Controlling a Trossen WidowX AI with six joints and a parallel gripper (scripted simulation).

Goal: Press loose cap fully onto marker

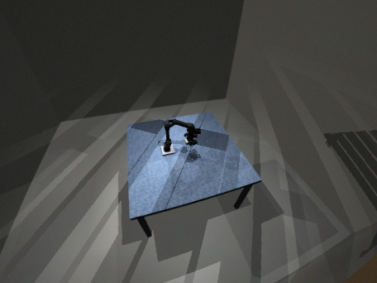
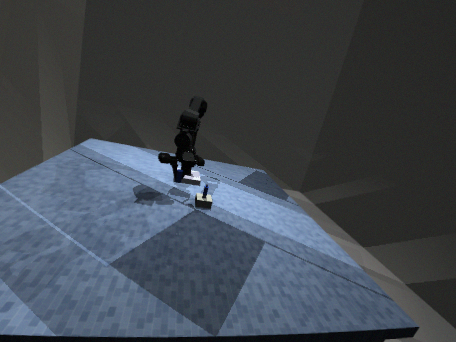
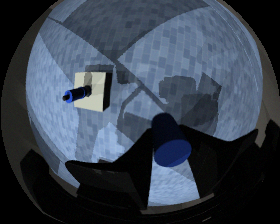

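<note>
Now: gripper tip 12 cm to the right of the tan holder block, 8 cm above it and 2 cm short of it. Round my gripper tip: blue cap 1 cm above.
</note>
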